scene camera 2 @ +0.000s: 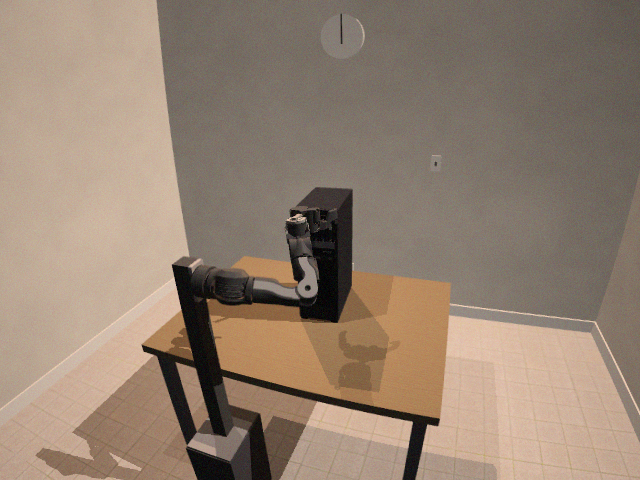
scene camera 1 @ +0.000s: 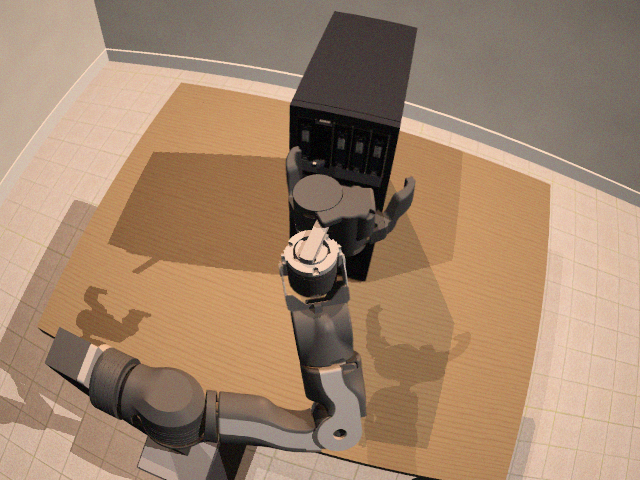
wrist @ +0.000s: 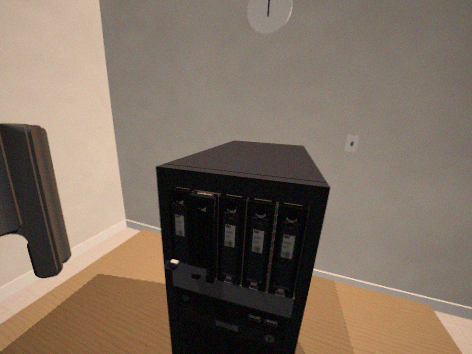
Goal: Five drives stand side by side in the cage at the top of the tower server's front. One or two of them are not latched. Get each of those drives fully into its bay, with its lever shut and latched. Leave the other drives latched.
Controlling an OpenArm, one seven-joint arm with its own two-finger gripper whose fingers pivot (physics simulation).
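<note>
The black tower server [scene camera 1: 356, 67] [scene camera 2: 344, 248] [wrist: 245, 162] stands upright, five drives side by side in its top cage. In the wrist view, the second drive from the left [wrist: 203, 232] stands forward of its neighbours; its top edge catches light and its front label does not show, so its lever seems swung out. The first [wrist: 179, 227], third [wrist: 230, 240], fourth [wrist: 257, 242] and fifth [wrist: 287, 247] drives show upright labels and look flush, levers shut. My gripper [scene camera 1: 352, 166] [scene camera 2: 314, 210] is open and empty, in front of the cage; one finger shows at the wrist view's left edge.
The tower stands on the wooden table [scene camera 1: 232, 320] [scene camera 2: 413, 330] [wrist: 390, 325]. My forearm [scene camera 1: 323, 330] reaches up from the table's front side and hides part of the tower's lower front in scene camera 1. A grey wall [wrist: 225, 90] rises behind the tower.
</note>
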